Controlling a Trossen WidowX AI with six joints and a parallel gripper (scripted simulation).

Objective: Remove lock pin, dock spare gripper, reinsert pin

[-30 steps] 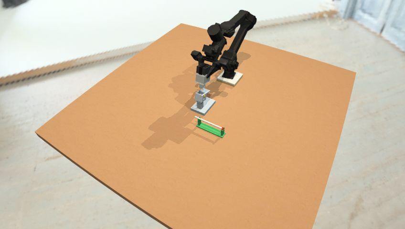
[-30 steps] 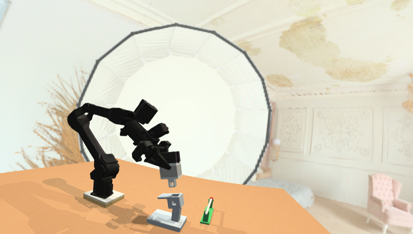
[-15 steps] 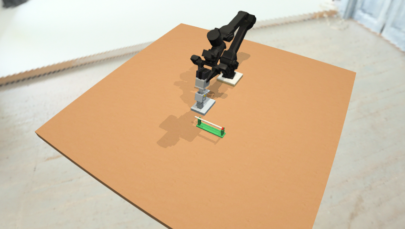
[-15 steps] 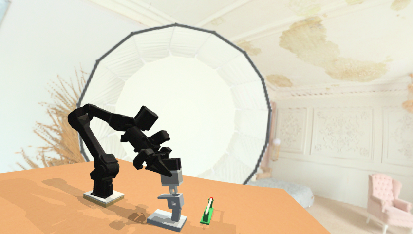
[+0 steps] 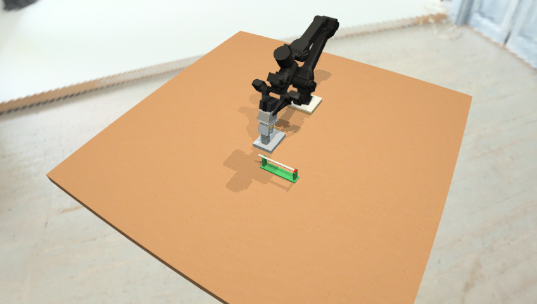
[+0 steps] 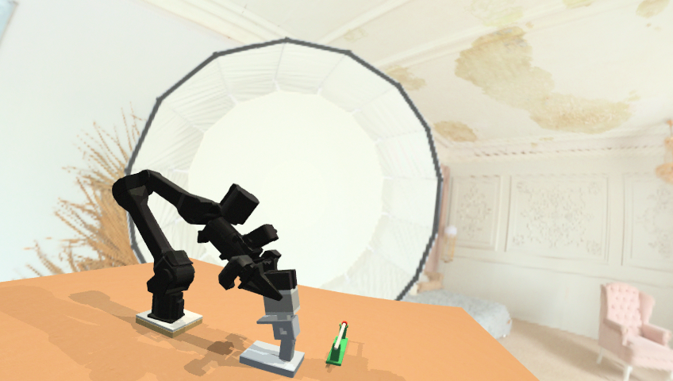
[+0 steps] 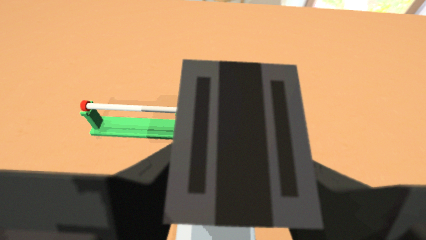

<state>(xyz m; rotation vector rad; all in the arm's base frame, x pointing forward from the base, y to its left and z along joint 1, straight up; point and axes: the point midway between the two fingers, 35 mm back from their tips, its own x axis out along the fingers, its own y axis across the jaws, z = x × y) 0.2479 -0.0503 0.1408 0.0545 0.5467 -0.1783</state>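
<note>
Right now the green pin rest is 13 cm ahead of my gripper tip, 9 cm to the left of it and 12 cm below it. Also, from my gripper tip: spare gripper (1 cm behind, 1 cm below); then grey mount (9 cm below).
</note>
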